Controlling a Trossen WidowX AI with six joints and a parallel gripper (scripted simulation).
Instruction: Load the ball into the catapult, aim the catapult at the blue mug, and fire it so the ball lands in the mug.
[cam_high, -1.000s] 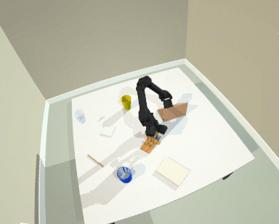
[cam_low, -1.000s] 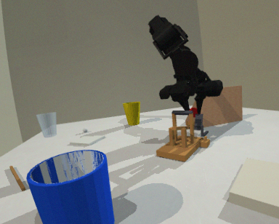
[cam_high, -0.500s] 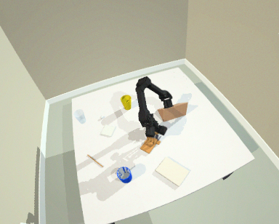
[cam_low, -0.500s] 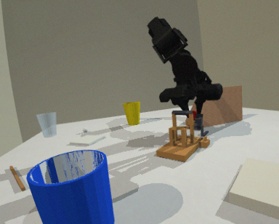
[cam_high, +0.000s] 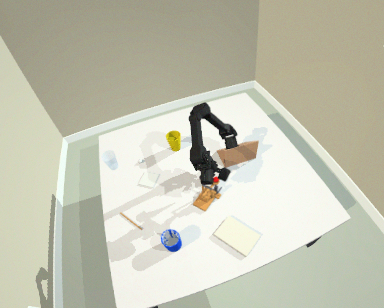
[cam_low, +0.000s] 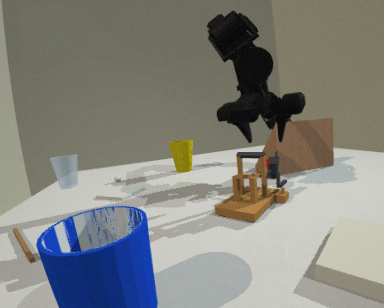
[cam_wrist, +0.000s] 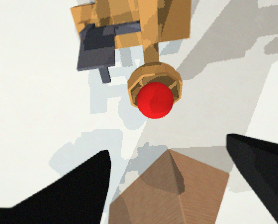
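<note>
Right now my gripper tip is 60 mm above the red ball. Round my gripper tip: cream pad (330 mm to the left, 110 mm below, 20 mm ahead); then yellow cup (390 mm to the right, 120 mm ahead, 90 mm below); then wooden catapult (70 mm below, 40 mm to the left, 40 mm ahead).
</note>
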